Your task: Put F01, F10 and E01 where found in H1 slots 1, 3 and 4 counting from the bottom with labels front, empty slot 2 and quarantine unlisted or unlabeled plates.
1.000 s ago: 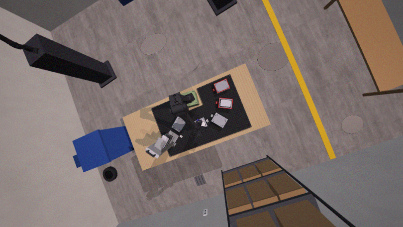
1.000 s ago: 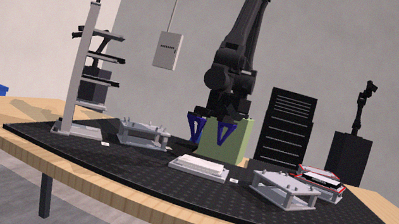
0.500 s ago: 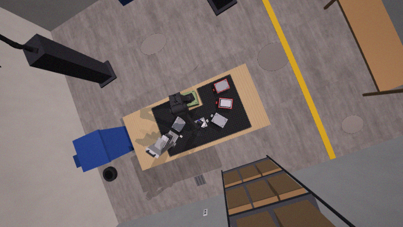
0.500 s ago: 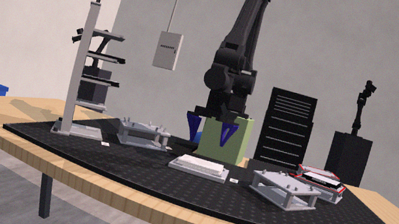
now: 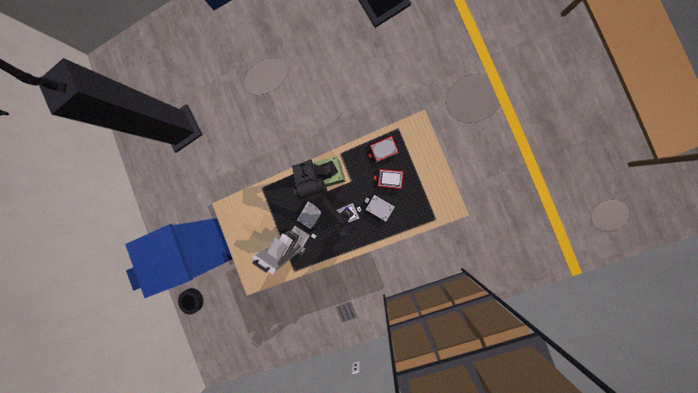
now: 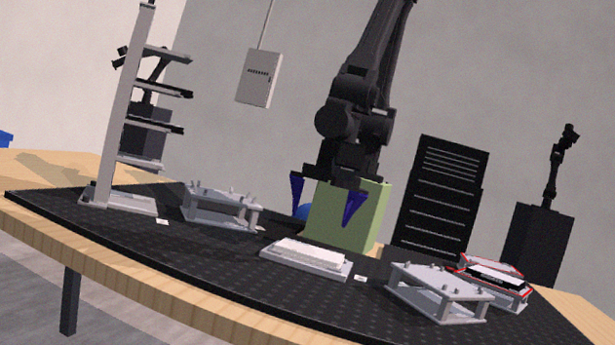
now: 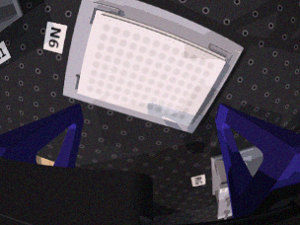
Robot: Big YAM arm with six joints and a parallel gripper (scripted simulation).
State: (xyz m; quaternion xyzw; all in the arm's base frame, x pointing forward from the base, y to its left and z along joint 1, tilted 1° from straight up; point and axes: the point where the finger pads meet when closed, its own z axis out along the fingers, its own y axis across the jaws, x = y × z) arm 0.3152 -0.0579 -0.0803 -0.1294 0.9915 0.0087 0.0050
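Now: hand 70 mm above the white well plate. Also, from my hand: A1 corner mark (60 mm ahead, 70 mm to the left, 80 mm below); flat grey nest (90 mm below); N6 tag (10 mm ahead, 110 mm to the left, 90 mm below).
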